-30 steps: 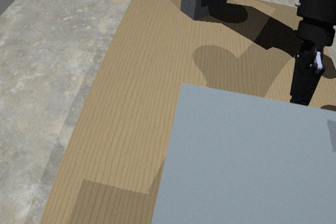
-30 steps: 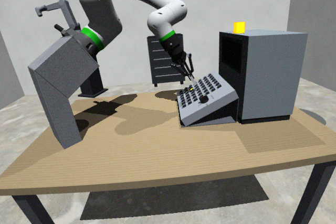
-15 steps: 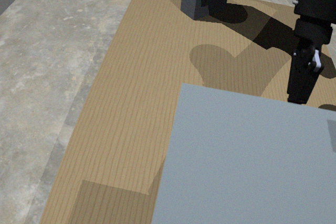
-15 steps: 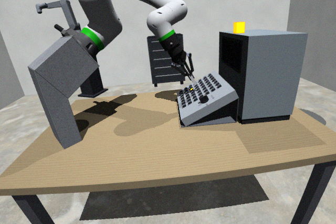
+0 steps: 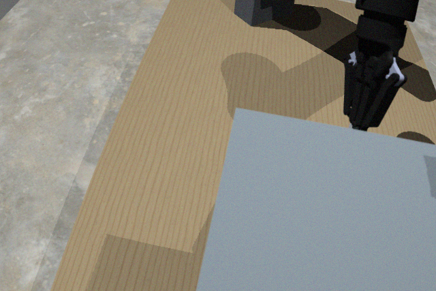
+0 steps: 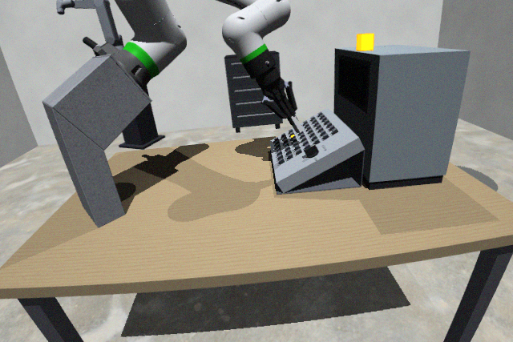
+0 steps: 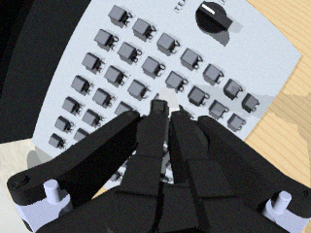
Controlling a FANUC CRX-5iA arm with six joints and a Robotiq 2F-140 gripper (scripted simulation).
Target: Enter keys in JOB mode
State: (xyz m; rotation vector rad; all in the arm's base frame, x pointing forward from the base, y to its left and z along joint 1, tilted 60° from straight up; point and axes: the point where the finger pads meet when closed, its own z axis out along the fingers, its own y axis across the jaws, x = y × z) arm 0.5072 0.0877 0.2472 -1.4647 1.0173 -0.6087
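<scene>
The black selector knob is 9 cm to the right of my hand, 8 cm ahead of it and 5 cm below it. From my hand the other things lie so: sloped keypad 10 cm below, 5 cm ahead, 2 cm to the left.
</scene>
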